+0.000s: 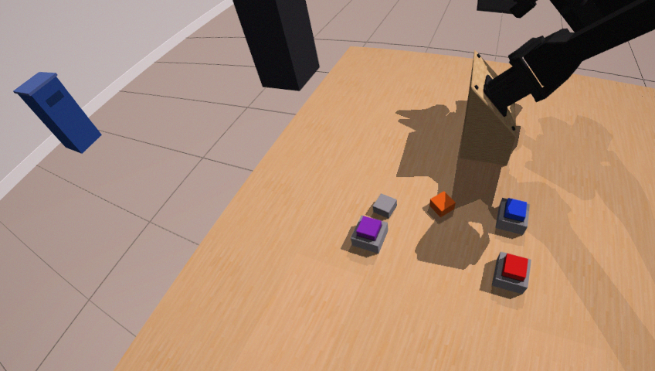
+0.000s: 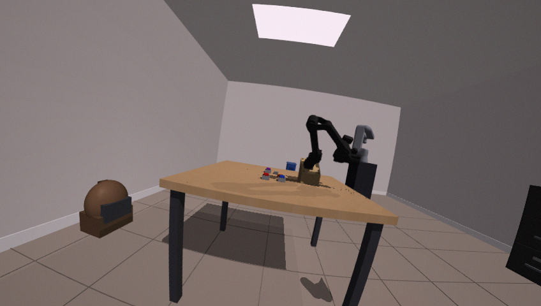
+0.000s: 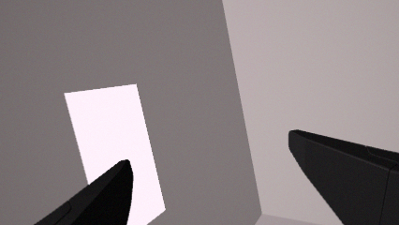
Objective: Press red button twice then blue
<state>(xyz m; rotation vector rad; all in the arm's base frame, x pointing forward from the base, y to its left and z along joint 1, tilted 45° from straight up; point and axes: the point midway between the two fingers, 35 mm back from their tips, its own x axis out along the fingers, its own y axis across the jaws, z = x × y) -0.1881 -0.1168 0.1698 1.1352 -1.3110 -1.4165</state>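
Right now the red button is 49 cm ahead of my gripper tip, 30 cm below it and 7 cm to the left of it. The rest, counted from my gripper tip: grey block: 43 cm ahead, 32 cm below, 16 cm to the right; then orange block: 40 cm ahead, 32 cm below, 6 cm to the right; then blue button: 39 cm ahead, 30 cm below, 6 cm to the left.
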